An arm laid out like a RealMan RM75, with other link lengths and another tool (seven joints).
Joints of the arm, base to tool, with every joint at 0 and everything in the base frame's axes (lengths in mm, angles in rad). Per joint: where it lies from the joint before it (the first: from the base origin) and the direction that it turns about. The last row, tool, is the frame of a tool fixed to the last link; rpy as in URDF.
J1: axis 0 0 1 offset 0 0 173.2
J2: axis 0 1 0 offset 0 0 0
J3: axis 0 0 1 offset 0 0 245.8
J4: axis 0 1 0 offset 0 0 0
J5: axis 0 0 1 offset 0 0 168
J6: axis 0 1 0 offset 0 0 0
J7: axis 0 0 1 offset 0 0 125.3
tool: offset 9 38 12 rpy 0 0.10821 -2.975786
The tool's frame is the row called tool.
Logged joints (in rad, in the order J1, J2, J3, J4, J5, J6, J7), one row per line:
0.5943, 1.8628, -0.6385, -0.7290, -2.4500, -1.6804, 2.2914
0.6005, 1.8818, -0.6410, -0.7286, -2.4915, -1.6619, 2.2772
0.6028, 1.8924, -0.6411, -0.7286, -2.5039, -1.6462, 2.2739
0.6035, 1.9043, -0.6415, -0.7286, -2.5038, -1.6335, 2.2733
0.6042, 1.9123, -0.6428, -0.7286, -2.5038, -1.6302, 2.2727
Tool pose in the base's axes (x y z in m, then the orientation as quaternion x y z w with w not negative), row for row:
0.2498, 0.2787, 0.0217, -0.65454, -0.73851, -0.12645, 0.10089
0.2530, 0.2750, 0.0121, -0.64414, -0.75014, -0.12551, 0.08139
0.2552, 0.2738, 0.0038, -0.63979, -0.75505, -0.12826, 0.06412
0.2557, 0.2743, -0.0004, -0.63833, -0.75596, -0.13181, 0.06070
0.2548, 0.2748, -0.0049, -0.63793, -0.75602, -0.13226, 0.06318
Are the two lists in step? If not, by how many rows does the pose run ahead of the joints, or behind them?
The pose runs 1 row behind the joints: the pose in row i belongs to the joints in row i - 1.
